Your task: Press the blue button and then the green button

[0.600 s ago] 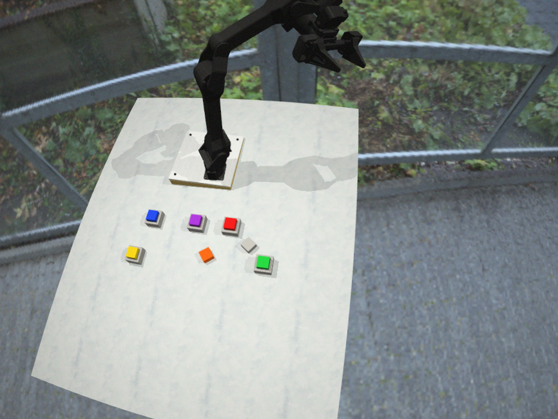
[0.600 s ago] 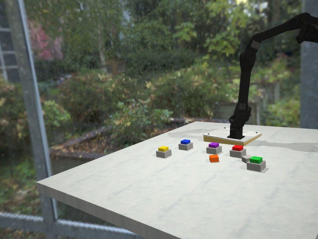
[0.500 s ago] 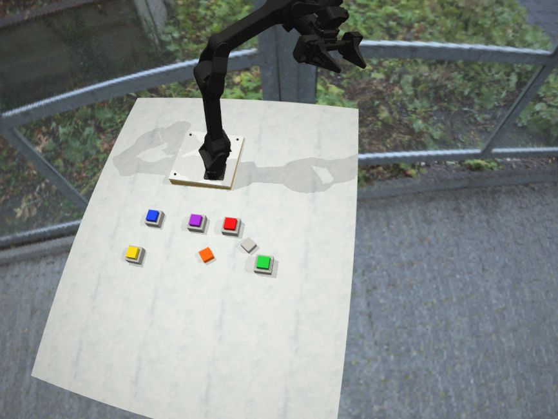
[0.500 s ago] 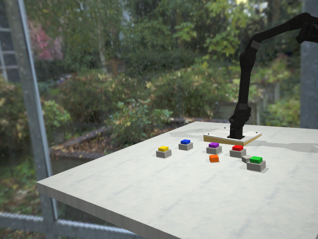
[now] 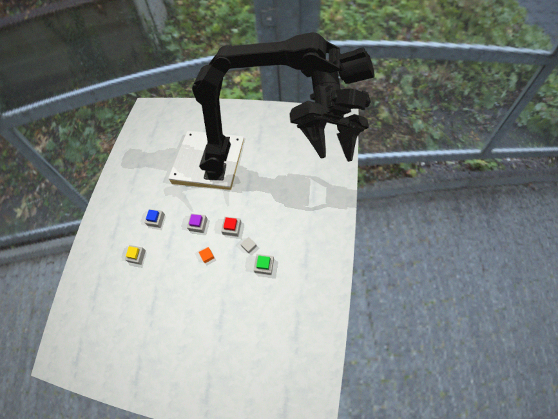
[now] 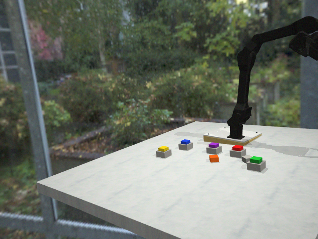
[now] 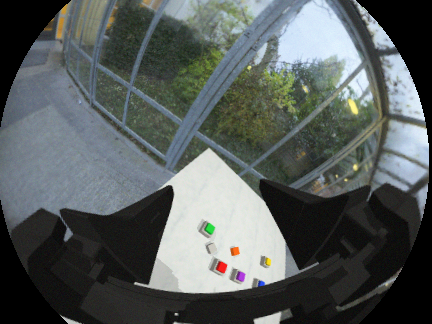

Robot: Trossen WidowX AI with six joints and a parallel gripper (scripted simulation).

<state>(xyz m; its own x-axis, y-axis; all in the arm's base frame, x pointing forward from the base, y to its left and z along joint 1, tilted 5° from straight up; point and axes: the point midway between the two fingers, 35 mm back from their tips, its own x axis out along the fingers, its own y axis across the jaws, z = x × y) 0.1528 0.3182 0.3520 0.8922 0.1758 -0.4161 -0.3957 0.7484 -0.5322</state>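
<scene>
My gripper tip is now 52 cm to the left of the blue button and 31 cm above it. The rest, counted from my gripper tip: red button 1 cm ahead, 27 cm to the right, 31 cm below; then green button 12 cm ahead, 17 cm to the right, 31 cm below; then grey block 7 cm ahead, 21 cm to the right, 33 cm below.
</scene>
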